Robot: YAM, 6 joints.
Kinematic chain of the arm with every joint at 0, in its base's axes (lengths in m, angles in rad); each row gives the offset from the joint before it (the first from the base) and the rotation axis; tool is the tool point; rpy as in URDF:
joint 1: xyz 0 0 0.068 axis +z
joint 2: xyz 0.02 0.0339 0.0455 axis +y
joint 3: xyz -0.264 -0.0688 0 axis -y
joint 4: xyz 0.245 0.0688 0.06 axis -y
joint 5: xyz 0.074 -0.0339 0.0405 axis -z
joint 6: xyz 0.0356 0 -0.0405 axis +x
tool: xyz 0 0 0 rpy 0 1.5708 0
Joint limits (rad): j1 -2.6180..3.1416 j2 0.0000..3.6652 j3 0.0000..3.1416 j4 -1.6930..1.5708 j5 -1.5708..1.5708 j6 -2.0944..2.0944
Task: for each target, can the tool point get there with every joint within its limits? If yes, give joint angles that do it. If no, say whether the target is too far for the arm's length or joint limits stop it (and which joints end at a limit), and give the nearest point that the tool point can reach.
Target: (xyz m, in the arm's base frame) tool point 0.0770 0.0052 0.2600
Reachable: yes | joints 0.0474 0.3985 0.6551 -1.0256 -0.0443 0.5284
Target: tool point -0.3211 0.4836 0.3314
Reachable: yes | joints 2.0989 2.7221 2.8532 0.0911 -1.2422 1.1892
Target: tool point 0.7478 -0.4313 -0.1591
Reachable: no: too far | nearest point 0.5332 -0.3075 -0.0790 | short by 0.260 m
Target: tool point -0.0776 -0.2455 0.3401
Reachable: yes | joints -2.0046 1.1714 0.9390 0.0191 -1.1725 1.5060
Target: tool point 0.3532 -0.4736 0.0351
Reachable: yes | joints -0.9817 2.9200 2.3562 -0.0904 -1.0271 0.5785
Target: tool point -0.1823 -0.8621 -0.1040
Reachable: no: too far | nearest point -0.1297 -0.6132 -0.0398 | short by 0.262 m
